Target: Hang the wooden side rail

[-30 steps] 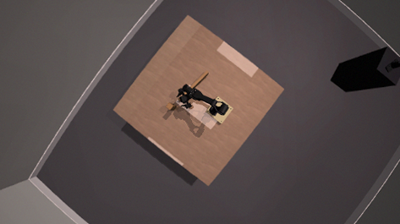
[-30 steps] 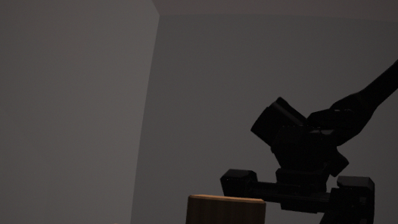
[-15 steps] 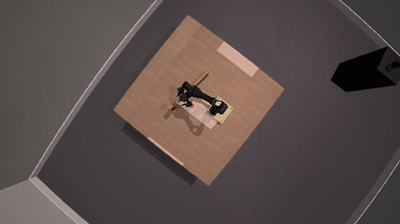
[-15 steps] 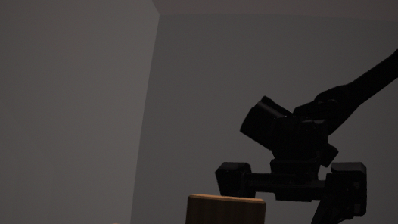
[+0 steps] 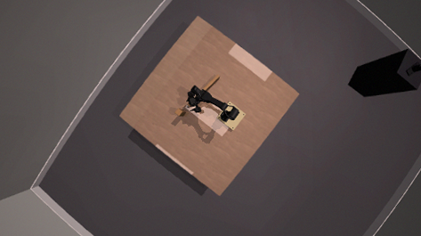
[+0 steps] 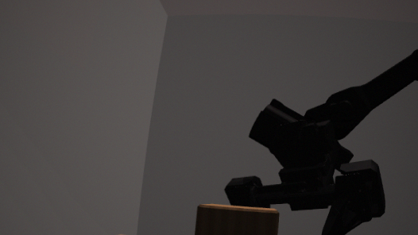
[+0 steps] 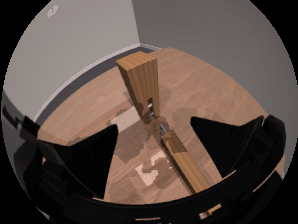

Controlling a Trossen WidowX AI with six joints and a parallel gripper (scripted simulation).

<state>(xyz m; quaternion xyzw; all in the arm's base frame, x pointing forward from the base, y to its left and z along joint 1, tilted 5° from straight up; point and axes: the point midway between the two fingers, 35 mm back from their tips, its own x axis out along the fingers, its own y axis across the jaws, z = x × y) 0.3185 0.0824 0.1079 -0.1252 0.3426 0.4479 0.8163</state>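
Now: gripper tip 9 cm to the right of the wooden headboard post, 6 cm above it and 4 cm short of it.
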